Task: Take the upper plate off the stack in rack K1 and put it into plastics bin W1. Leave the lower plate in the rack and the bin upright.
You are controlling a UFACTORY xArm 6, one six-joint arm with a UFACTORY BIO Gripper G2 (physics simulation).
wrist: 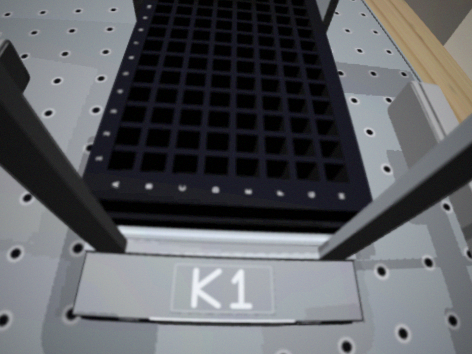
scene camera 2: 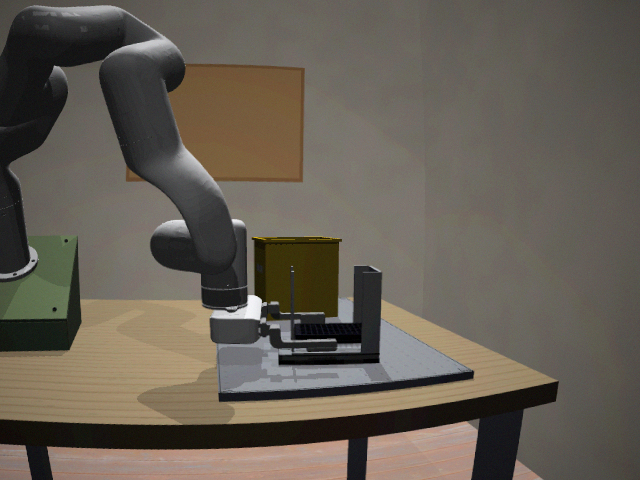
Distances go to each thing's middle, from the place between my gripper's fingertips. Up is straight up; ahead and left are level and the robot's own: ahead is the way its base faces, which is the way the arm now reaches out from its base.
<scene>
Right now my hand is right at the black plate [scene camera 2: 345, 333]. Also, from my hand: yellow plastics bin W1 [scene camera 2: 315, 260]: 40 mm ahead, 340 mm to the left, 50 mm above; clear plate [wrist: 130, 232]: 20 mm below.
</scene>
